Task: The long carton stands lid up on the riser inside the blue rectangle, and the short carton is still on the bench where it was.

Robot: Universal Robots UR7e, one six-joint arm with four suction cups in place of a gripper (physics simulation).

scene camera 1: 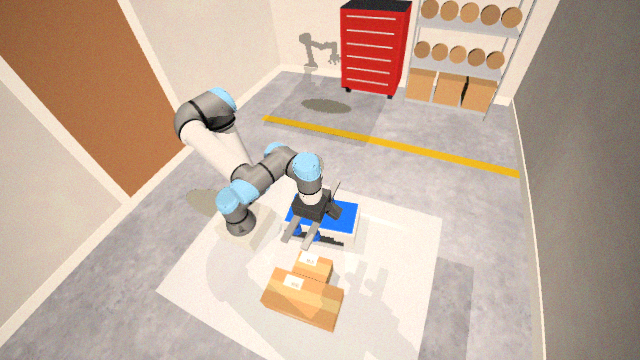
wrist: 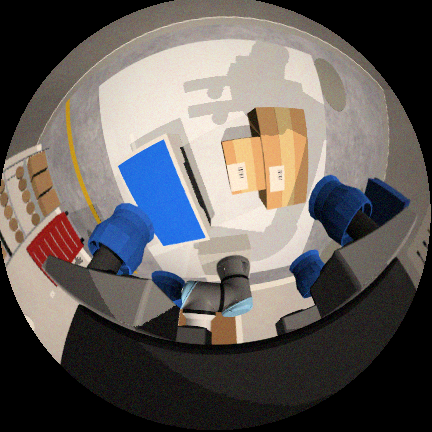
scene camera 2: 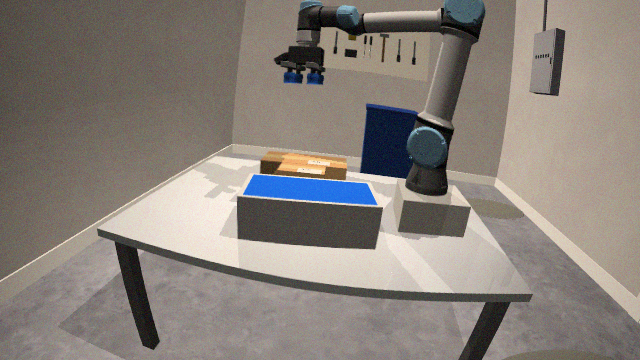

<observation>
The suction head [wrist: 126, 232] holds nothing. A long carton [scene camera 1: 316, 303], a riser [scene camera 2: 303, 211] and a short carton [scene camera 1: 312, 266] rest on the table.
The long carton is seen too in the wrist view [wrist: 282, 130] and in scene camera 2 [scene camera 2: 336, 168]. The riser shows as well in scene camera 1 [scene camera 1: 342, 232] and in the wrist view [wrist: 157, 176]. The short carton also shows in the wrist view [wrist: 243, 159].
</observation>
